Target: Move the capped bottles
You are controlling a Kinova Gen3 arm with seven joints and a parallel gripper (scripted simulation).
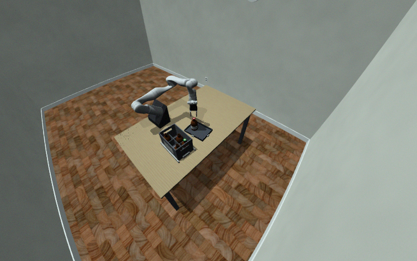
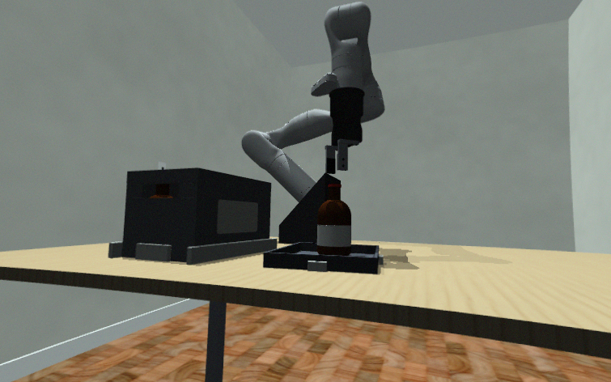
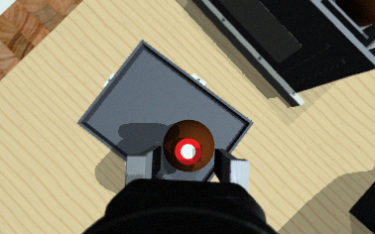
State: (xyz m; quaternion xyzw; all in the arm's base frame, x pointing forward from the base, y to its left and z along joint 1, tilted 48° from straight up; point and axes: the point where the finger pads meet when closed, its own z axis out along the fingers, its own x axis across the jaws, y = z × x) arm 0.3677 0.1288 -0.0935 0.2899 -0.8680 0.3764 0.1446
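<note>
Now: hand 270 mm to the left of the green-capped bottle, 130 mm short of it and 120 mm above it. Round my hand: black tray (190 mm below, 60 mm ahead); dark crate (300 mm to the right, 120 mm below, 40 mm ahead).
</note>
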